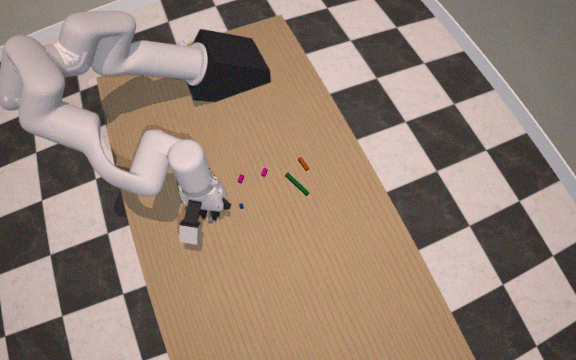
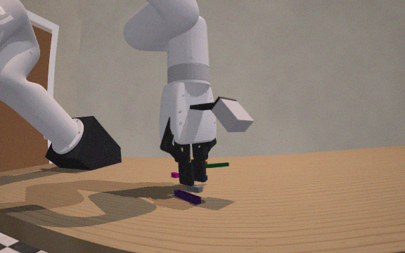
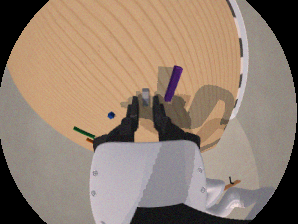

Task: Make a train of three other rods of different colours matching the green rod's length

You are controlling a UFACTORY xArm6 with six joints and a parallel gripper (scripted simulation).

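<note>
Right now my hand is 3 cm above the grey rod. From my hand the other things lie so: purple rod 5 cm to the right, 3 cm below; blue rod 1 cm ahead, 8 cm to the left, 3 cm below; green rod 2 cm ahead, 24 cm to the left, 3 cm below.
</note>
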